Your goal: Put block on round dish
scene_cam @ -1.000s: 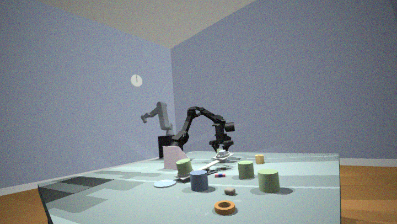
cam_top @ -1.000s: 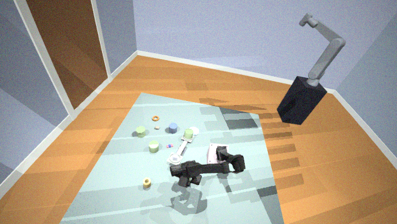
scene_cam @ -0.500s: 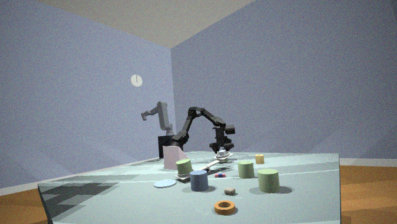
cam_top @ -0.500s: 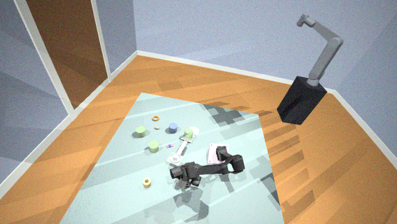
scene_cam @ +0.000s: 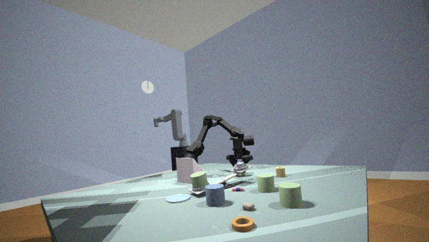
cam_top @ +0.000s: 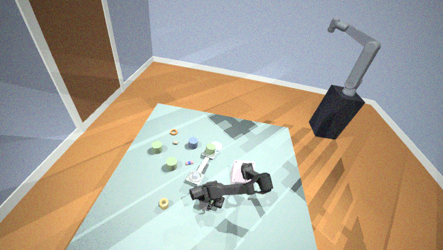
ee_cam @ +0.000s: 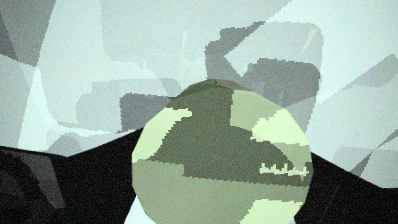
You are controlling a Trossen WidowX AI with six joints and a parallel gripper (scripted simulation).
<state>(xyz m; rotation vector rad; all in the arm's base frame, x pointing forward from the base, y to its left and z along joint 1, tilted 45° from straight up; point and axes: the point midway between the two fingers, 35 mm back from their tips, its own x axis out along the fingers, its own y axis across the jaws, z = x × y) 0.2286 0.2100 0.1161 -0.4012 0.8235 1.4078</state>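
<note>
Now: gripper tip 14 cm to the left of the grey block, 9 cm short of it and 6 cm below it. Also, from my gripper tip: small balance (26 cm to the right, 6 cm ahead, 1 cm above); then pale round dish (48 cm to the right, 2 cm below, 2 cm behind); then red-and-blue eraser (28 cm to the right, 15 cm ahead, 2 cm below).
</note>
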